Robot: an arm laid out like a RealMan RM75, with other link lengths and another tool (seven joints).
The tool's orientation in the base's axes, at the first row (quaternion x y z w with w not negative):
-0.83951 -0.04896 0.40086 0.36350
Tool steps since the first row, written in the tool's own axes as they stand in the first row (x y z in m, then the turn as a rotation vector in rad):
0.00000 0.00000 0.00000 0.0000 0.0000 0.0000
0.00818 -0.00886 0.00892 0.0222 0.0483 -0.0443
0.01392 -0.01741 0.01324 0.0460 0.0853 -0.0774
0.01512 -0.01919 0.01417 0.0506 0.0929 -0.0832
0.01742 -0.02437 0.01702 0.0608 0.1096 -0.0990
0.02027 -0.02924 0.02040 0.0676 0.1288 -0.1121
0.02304 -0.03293 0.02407 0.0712 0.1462 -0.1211
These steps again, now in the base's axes. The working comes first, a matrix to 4 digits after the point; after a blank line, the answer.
The tool's axes in the first row as the columns of a matrix, in the base's axes (used below as rounded here):
0.6738 -0.2092 -0.7086
0.3736 -0.7309 0.5711
-0.6375 -0.6496 -0.4144

0.00000 0.00000 0.00000 0.0000 0.0000 0.0000
0.00104 0.01463 -0.00316 0.0362 -0.0523 -0.0272
0.00364 0.02549 -0.00305 0.0680 -0.0894 -0.0527
0.00416 0.02777 -0.00305 0.0736 -0.0965 -0.0581
0.00478 0.03404 -0.00233 0.0882 -0.1139 -0.0689
0.00532 0.04059 -0.00238 0.0980 -0.1329 -0.0803
0.00536 0.04642 -0.00327 0.1032 -0.1494 -0.0902

